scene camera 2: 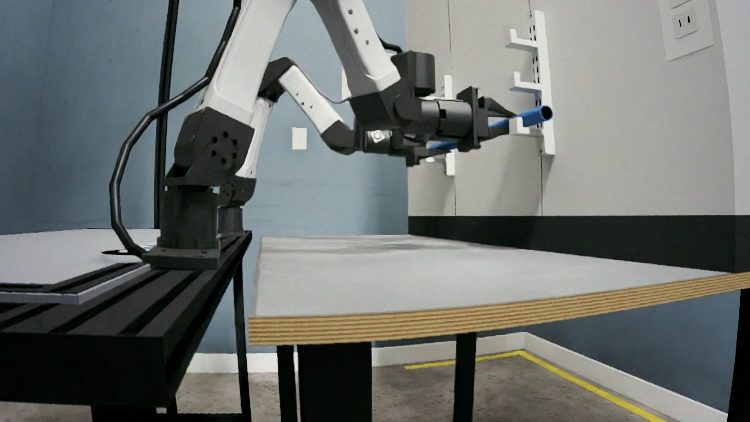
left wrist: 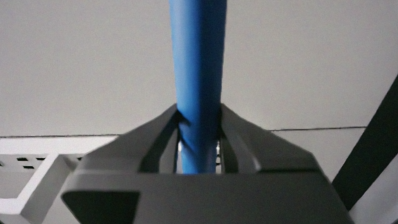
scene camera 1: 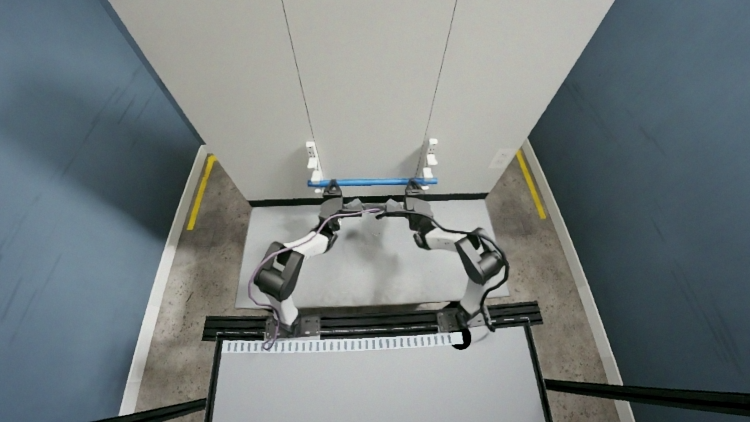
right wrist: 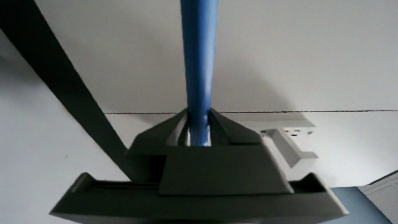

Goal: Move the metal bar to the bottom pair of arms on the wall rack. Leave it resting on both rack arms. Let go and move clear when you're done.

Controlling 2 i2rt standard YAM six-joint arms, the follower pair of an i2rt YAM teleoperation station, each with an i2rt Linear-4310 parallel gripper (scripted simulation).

Labels:
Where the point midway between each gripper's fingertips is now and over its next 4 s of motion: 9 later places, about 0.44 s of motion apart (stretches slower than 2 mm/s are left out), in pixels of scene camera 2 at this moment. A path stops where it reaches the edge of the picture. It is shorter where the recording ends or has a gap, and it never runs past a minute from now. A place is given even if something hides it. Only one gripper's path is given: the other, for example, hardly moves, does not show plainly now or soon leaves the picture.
My right gripper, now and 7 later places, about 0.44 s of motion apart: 516, 124; 512, 122; 506, 123; 500, 124; 493, 122; 486, 121; 478, 120; 474, 119

